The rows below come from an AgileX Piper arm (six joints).
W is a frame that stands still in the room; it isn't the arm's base.
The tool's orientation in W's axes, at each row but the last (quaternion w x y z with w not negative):
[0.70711, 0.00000, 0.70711, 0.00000]
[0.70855, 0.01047, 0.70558, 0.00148]
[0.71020, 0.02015, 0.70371, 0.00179]
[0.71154, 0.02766, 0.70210, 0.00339]
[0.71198, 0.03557, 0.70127, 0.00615]
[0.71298, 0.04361, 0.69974, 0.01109]
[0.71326, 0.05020, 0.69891, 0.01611]
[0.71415, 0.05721, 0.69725, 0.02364]
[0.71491, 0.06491, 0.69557, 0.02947]
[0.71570, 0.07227, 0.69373, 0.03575]
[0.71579, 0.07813, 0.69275, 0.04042]
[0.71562, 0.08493, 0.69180, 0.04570]
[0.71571, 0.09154, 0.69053, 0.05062]
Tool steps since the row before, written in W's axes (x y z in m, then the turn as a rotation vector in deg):
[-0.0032, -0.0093, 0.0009, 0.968, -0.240, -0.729]
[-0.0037, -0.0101, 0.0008, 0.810, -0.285, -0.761]
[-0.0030, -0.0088, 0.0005, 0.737, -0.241, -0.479]
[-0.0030, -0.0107, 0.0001, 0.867, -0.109, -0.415]
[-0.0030, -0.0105, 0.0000, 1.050, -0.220, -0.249]
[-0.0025, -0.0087, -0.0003, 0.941, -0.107, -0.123]
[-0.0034, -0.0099, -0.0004, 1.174, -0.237, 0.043]
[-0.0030, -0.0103, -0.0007, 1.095, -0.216, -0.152]
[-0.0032, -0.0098, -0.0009, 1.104, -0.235, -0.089]
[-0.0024, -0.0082, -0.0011, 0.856, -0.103, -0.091]
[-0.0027, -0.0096, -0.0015, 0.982, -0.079, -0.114]
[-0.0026, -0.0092, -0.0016, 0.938, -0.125, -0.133]
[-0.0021, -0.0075, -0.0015, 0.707, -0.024, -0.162]
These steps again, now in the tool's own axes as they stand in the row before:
[-0.0009, -0.0093, -0.0032, 0.729, -0.240, 0.968]
[-0.0010, -0.0101, -0.0036, 0.760, -0.288, 0.810]
[-0.0008, -0.0089, -0.0028, 0.478, -0.237, 0.739]
[-0.0006, -0.0108, -0.0026, 0.422, -0.098, 0.865]
[-0.0007, -0.0106, -0.0026, 0.253, -0.191, 1.055]
[-0.0004, -0.0088, -0.0021, 0.134, -0.074, 0.943]
[-0.0006, -0.0100, -0.0029, -0.038, -0.176, 1.185]
[-0.0006, -0.0104, -0.0025, 0.156, -0.181, 1.101]
[-0.0005, -0.0100, -0.0027, 0.091, -0.191, 1.112]
[-0.0002, -0.0084, -0.0020, 0.104, -0.074, 0.858]
[-0.0002, -0.0098, -0.0022, 0.135, -0.047, 0.981]
[-0.0002, -0.0095, -0.0021, 0.144, -0.098, 0.940]
[-0.0001, -0.0078, -0.0017, 0.183, -0.018, 0.702]

